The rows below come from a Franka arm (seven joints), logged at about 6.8 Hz.
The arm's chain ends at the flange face. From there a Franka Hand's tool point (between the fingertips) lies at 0.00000 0.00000 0.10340 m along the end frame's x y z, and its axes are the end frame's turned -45 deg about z.
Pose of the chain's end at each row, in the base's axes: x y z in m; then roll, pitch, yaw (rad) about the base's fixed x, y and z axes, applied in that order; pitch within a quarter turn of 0, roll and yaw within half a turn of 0:
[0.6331 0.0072 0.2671 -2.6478 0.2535 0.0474]
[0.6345 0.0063 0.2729 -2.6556 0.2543 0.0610]
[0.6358 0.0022 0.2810 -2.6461 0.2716 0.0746]
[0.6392 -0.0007 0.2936 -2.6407 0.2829 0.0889]
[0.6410 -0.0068 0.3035 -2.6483 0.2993 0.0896]
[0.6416 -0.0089 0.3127 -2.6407 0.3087 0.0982]
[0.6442 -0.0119 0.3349 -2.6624 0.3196 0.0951]
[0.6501 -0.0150 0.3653 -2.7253 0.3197 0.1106]
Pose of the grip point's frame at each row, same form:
[0.6080 0.0551 0.1790 -2.6096 -0.1476 0.7283]
[0.6086 0.0531 0.1844 -2.6150 -0.1423 0.7446]
[0.6078 0.0494 0.1934 -2.5968 -0.1346 0.7533]
[0.6096 0.0465 0.2065 -2.5855 -0.1290 0.7646]
[0.6099 0.0396 0.2165 -2.5809 -0.1117 0.7669]
[0.6093 0.0378 0.2263 -2.5693 -0.1089 0.7720]
[0.6110 0.0328 0.2478 -2.5786 -0.0875 0.7765]
[0.6159 0.0233 0.2755 -2.6246 -0.0492 0.8149]

